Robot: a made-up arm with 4 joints.
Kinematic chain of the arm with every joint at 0, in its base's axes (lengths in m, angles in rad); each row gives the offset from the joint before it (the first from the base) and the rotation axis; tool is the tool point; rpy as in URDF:
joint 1: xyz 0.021 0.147 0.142 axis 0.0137 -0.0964 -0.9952
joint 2: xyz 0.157 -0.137 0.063 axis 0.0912 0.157 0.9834
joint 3: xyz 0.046 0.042 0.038 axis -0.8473 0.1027 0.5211
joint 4: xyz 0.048 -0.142 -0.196 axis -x
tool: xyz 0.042 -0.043 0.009 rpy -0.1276 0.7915 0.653
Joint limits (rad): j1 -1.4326..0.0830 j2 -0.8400..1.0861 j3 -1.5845..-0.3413 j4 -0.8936..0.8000
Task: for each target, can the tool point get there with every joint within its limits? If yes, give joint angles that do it. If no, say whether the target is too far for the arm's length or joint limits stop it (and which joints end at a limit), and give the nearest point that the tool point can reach.
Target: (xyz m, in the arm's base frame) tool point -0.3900 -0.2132 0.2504
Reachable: no: joint limits stop it (at a limit: joint 1, joint 2, joint 3, joint 4) | nearest point -0.0620 0.1945 0.0124 | short by 0.575 m
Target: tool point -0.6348 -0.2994 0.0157
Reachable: no: too far | nearest point -0.0620 0.1945 0.0124 | short by 0.756 m
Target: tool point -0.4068 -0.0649 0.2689
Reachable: no: joint limits stop it (at a limit: joint 1, joint 2, joint 3, joint 4) | nearest point -0.0620 0.1945 0.0124 | short by 0.502 m
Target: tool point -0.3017 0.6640 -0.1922
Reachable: no: too far | nearest point -0.0022 0.4208 -0.0319 | short by 0.418 m
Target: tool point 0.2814 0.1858 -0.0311
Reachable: yes | joints -0.5922 0.5786 -0.6402 0.1927
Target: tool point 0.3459 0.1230 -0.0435
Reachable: yes | joints -0.6214 -0.2669 -0.5973 -0.5597
